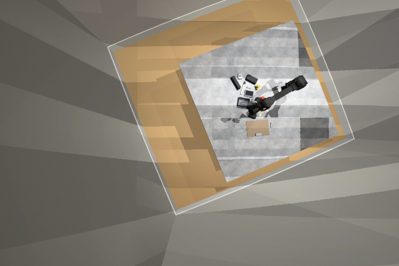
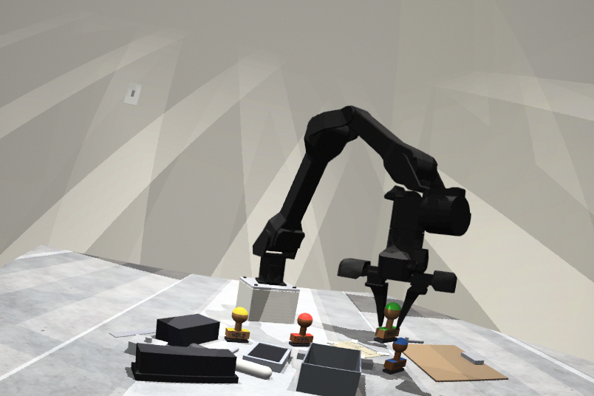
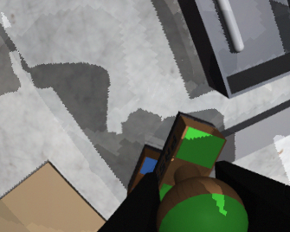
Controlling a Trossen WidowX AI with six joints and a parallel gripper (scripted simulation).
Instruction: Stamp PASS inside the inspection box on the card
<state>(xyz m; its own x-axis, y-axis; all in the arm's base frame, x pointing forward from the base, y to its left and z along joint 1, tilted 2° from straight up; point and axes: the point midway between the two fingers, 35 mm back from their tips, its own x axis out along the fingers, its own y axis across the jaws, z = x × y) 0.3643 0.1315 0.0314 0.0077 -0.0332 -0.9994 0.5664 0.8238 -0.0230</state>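
Right now my gripper tip is 50 mm past the dark ink pad, 170 mm to the left of it and 80 mm above it. Also, from my gripper tip: blue-knobbed stamp: 20 mm behind, 40 mm to the left, 70 mm below; grey bin: 30 mm ahead, 100 mm to the right, 70 mm below; green-topped stamp: right at my gripper tip.
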